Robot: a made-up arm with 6 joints. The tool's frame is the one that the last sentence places. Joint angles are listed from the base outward.
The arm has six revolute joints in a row. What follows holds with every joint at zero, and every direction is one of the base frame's.
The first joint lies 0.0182 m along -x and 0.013 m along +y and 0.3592 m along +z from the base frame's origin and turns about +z.
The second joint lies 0.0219 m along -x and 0.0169 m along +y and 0.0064 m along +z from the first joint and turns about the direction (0.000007, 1, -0.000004).
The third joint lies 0.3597 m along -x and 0.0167 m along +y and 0.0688 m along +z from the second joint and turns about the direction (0.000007, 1, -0.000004).
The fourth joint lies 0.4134 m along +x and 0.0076 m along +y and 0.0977 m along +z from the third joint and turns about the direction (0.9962, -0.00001, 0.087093).
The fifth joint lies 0.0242 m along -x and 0.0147 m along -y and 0.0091 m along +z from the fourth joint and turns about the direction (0.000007, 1, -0.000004).
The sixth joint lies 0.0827 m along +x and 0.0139 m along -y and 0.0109 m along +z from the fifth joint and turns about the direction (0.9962, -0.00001, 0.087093).
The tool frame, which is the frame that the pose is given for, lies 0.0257 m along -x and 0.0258 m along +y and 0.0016 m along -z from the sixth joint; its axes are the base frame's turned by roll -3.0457, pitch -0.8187 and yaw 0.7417 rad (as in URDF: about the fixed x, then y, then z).
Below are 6 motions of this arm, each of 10 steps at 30 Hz.
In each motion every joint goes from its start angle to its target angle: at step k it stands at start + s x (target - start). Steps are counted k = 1, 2, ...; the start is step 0. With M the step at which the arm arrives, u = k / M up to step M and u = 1 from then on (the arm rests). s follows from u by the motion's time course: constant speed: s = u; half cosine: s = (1 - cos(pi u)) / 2; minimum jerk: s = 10 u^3 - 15 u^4 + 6 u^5.
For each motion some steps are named. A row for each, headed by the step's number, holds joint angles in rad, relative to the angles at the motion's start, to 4 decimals.
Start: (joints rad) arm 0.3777 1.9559 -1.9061 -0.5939 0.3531 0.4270
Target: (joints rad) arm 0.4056 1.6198 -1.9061 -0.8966 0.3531 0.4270
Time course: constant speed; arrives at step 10
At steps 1, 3, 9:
1: 0.0028 -0.0336 0.0000 -0.0303 0.0000 0.0000
3: 0.0084 -0.1008 0.0000 -0.0908 0.0000 0.0000
9: 0.0251 -0.3025 0.0000 -0.2724 0.0000 0.0000

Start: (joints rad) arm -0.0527 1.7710 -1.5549 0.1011 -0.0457 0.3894
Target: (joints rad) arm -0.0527 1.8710 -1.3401 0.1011 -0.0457 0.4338
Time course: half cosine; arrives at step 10
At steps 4, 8, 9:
4: 0.0000 0.0345 0.0742 0.0000 0.0000 0.0153
8: 0.0000 0.0905 0.1943 0.0000 0.0000 0.0402
9: 0.0000 0.0976 0.2095 0.0000 0.0000 0.0433

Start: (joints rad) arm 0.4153 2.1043 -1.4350 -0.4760 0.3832 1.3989
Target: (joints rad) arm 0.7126 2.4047 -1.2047 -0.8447 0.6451 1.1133
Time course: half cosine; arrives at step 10
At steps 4, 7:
4: 0.1027 0.1038 0.0796 -0.1274 0.0905 -0.0987
7: 0.2360 0.2385 0.1828 -0.2927 0.2079 -0.2267

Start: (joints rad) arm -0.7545 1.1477 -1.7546 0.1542 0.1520 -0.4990
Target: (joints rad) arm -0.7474 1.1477 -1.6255 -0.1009 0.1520 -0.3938
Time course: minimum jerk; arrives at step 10
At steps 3, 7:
3: 0.0012 0.0000 0.0211 -0.0416 0.0000 0.0172
7: 0.0059 0.0000 0.1080 -0.2135 0.0000 0.0880

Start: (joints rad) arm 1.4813 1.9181 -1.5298 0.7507 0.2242 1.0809
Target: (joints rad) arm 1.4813 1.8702 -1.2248 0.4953 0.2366 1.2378
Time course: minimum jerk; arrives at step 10
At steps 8, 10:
8: 0.0000 -0.0451 0.2873 -0.2406 0.0117 0.1478
10: 0.0000 -0.0479 0.3050 -0.2554 0.0124 0.1569

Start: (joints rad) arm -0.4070 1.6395 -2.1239 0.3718 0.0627 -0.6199
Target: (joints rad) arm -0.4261 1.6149 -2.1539 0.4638 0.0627 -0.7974
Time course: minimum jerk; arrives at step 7
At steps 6, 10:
6: -0.0187 -0.0240 -0.0293 0.0899 0.0000 -0.1734
10: -0.0191 -0.0246 -0.0300 0.0920 0.0000 -0.1775

